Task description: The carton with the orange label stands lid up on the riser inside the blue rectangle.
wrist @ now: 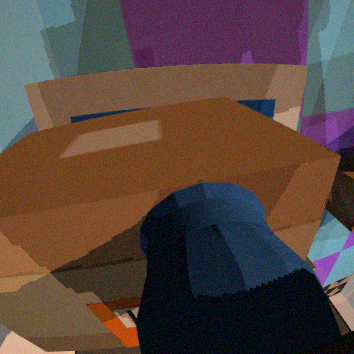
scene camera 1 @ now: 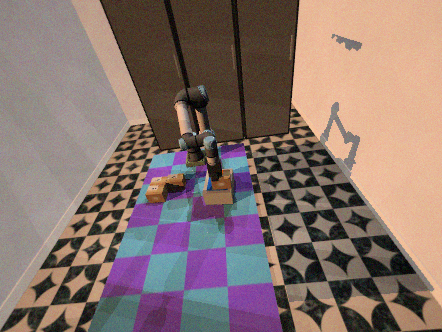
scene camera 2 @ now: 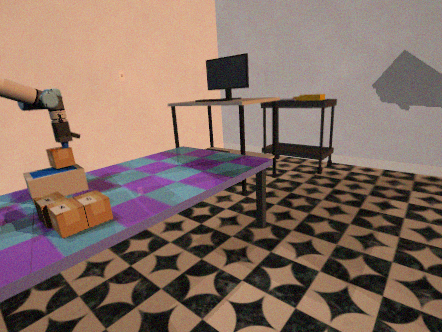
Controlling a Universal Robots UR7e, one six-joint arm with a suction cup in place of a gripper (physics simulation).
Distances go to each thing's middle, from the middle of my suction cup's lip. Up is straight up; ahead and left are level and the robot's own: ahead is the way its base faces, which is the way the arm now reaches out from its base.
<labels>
Right now the riser (wrist: 275,90) is 18 cm below my suction cup and 8 cm behind it.
</labels>
